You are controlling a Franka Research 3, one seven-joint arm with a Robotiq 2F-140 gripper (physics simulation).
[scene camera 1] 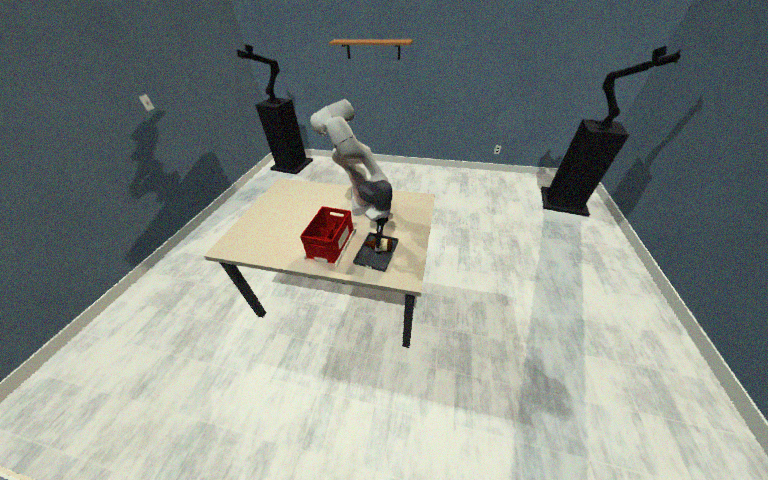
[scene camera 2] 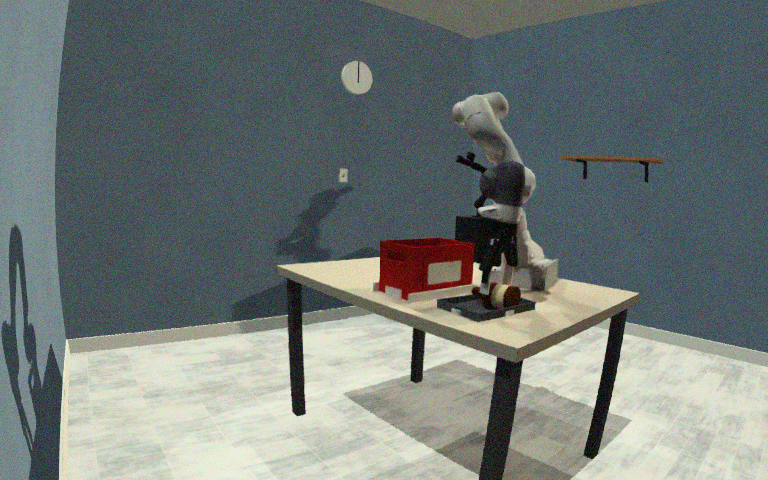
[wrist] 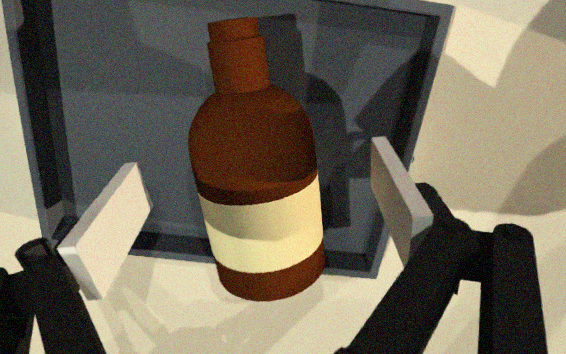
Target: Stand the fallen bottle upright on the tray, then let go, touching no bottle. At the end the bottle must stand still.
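A brown bottle (scene camera 1: 387,243) (scene camera 2: 505,296) (wrist: 255,145) with a cream label lies on its side on the dark tray (scene camera 1: 370,260) (scene camera 2: 464,309) (wrist: 125,75). Its neck points toward the red crate's side, and its base overlaps the tray's near rim in the wrist view. My gripper (scene camera 1: 378,247) (scene camera 2: 487,286) (wrist: 255,173) is open and low over the tray. In the wrist view its two pale pads stand on either side of the bottle's body, with a gap visible on each side. The pads' exact height beside the bottle is hard to tell.
A red crate (scene camera 1: 320,242) (scene camera 2: 403,271) stands on the table (scene camera 1: 257,226) (scene camera 2: 334,273), beside the tray. The tray lies near the table's front edge. Two black pedestals (scene camera 1: 282,135) (scene camera 1: 587,164) with dark arms stand on the floor behind the table.
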